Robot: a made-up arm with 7 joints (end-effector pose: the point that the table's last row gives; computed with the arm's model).
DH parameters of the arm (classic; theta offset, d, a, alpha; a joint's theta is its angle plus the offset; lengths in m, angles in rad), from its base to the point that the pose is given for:
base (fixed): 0 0 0 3.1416
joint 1: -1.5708 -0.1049 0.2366 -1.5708
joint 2: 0 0.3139 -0.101 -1.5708
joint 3: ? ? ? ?
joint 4: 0 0.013 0.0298 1.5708
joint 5: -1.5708 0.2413 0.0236 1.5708
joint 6: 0 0.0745 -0.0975 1.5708
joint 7: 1.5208 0 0.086 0
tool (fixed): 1.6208 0.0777 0 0
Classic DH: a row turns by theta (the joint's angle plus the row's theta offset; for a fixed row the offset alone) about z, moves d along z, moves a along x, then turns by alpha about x.
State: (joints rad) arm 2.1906 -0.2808 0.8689 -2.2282 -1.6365 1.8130 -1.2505
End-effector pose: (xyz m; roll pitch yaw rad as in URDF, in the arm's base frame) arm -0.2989 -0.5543 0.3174 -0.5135 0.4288 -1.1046
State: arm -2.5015 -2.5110 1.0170 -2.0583 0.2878 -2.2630 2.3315
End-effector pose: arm -0.9872 -0.0865 0.2584 -2.2675 -0.2320 1.0939
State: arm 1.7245 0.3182 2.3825 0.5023 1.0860 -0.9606 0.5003
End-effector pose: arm 0.2349 -0.4957 -0.2730 1.0010 0.6342 0.6549
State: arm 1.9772 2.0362 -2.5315 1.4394 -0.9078 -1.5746 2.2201
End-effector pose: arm 0.2341 -0.5453 -0.1915 2.5624 -0.4758 2.9700
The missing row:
joint 3: 0 -0.0421 -0.1541 1.5708
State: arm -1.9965 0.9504 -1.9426 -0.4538 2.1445 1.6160 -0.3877
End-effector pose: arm -0.5373 0.0681 -0.0881 -2.9211 -0.4800 1.3100
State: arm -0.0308 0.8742 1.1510 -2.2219 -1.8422 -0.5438 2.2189
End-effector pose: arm 0.7465 0.0942 -0.1487 2.1724 -0.0131 -2.6101
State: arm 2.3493 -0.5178 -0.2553 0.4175 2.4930 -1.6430 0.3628
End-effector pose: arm -0.0851 -0.2375 -0.1997 1.8127 1.0502 3.0081
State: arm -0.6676 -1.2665 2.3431 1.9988 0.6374 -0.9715 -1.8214
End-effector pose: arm 0.0740 0.3252 0.2236 2.7206 -0.3299 -0.4580
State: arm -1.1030 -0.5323 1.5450 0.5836 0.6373 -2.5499 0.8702
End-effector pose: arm 0.2720 0.1475 -0.0898 -3.0620 -0.1596 -2.1928
